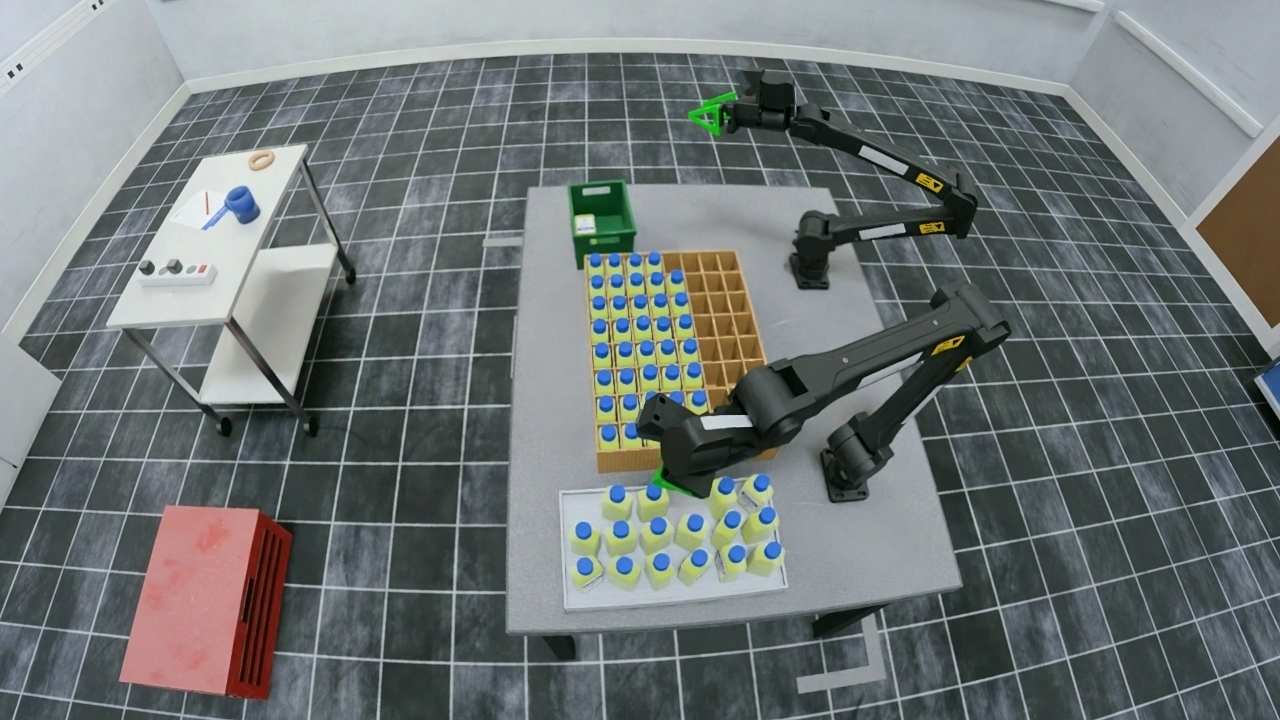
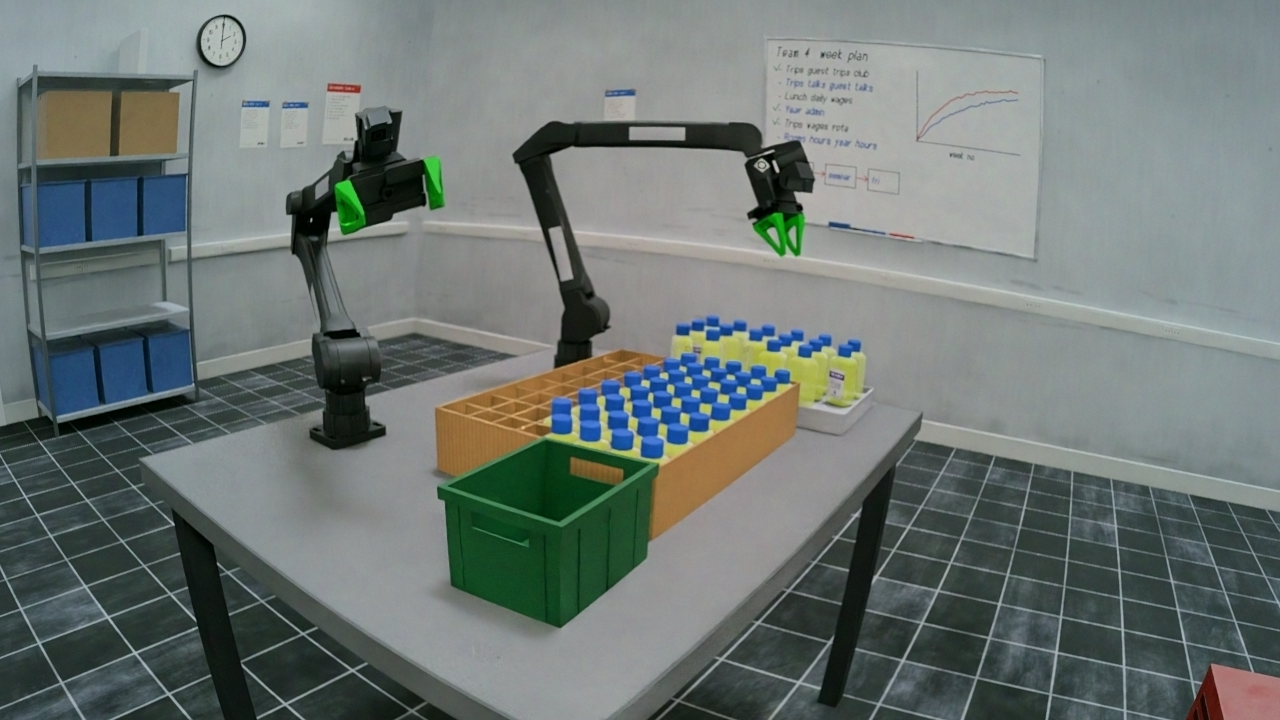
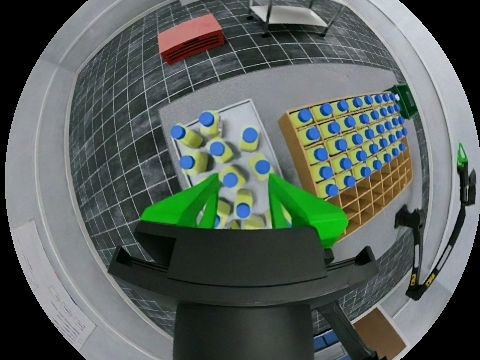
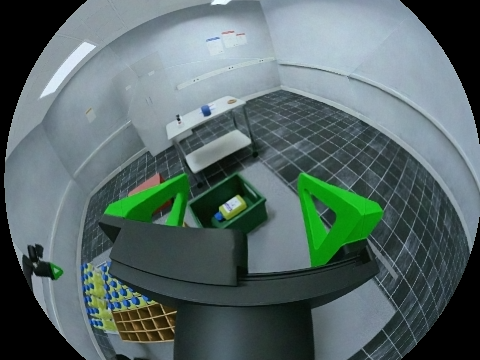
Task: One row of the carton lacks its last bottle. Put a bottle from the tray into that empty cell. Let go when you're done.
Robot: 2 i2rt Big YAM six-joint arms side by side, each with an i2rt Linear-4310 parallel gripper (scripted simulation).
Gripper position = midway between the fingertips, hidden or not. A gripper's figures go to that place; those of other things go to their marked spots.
Scene:
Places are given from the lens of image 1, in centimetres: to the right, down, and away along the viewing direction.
my left gripper [image 1: 658, 471]: 3, 16, 87
my right gripper [image 1: 696, 110]: 12, -56, 126

